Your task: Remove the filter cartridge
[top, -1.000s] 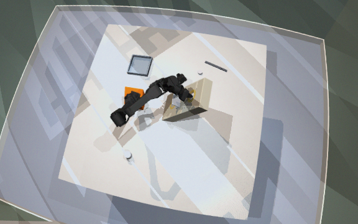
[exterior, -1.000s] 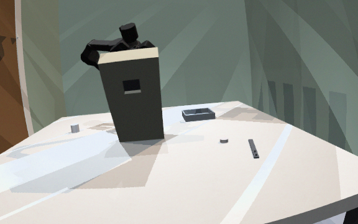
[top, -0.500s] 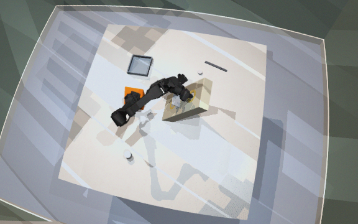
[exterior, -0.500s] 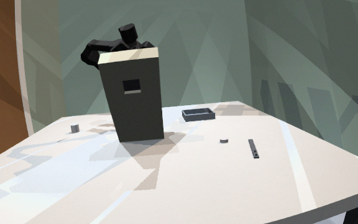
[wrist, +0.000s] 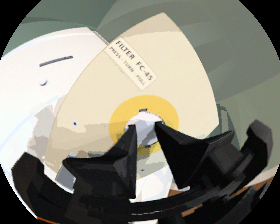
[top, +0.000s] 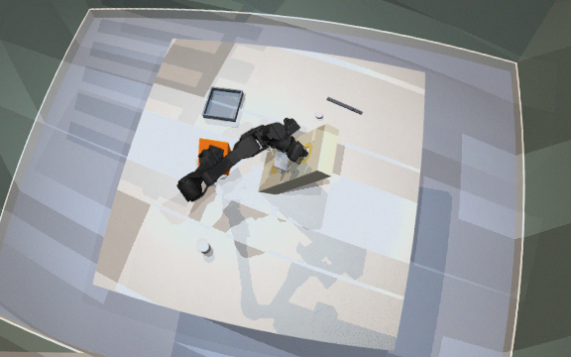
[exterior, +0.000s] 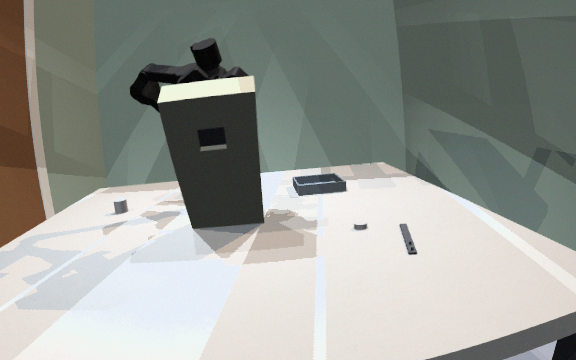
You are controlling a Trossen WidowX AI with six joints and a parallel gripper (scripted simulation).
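Right now the round pale filter cartridge is 10 mm ahead of my gripper tip and 10 mm below it. Round my gripper tip: small grey cylinder 300 mm behind, 410 mm to the right, 230 mm below; then beige service panel 40 mm behind, 10 mm to the right, 80 mm below; then dark-rimmed tray 470 mm behind, 220 mm to the left, 250 mm below.
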